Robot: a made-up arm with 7 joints.
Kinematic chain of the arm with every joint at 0, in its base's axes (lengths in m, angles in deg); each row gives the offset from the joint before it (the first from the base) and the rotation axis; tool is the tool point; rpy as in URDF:
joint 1: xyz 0 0 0.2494 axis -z
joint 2: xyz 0 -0.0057 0.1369 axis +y
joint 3: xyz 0 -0.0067 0.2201 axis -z
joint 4: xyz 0 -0.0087 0.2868 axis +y
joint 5: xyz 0 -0.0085 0.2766 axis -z
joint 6: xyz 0 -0.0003 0.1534 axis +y
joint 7: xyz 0 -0.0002 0.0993 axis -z
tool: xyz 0 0 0 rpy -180 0 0
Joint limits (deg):
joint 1: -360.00..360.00
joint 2: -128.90..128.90
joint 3: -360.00..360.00
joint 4: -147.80..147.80
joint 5: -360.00..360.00
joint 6: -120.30..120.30
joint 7: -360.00..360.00
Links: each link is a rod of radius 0.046 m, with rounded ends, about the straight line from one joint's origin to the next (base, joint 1, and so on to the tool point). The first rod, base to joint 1, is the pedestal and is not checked.
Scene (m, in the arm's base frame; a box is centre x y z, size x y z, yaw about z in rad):
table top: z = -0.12
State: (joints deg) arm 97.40 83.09 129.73 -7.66 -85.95 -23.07 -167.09
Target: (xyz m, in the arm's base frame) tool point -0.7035 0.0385 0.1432
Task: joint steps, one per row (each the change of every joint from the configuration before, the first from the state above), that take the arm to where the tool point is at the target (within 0.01 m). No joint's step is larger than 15 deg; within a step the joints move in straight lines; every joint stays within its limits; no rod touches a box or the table.
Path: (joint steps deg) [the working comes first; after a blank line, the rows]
Joints at the target: 133.58 122.49 88.67 88.75 -92.67 -20.95 -167.09
Straight joint move there: clear.

1: 5.17 5.63 -5.87 13.77 -0.96 0.30 0.00
2: 5.17 5.63 -5.86 13.78 -0.96 0.30 0.00
3: 5.17 5.63 -5.87 13.77 -0.96 0.31 0.00
4: 5.17 5.63 -5.86 13.77 -0.96 0.30 0.00
5: 5.17 5.63 -5.87 13.77 -0.96 0.30 0.00
6: 5.16 5.62 -5.86 13.78 -0.96 0.30 0.00
7: 5.17 5.63 -5.87 13.77 -0.96 0.31 0.00

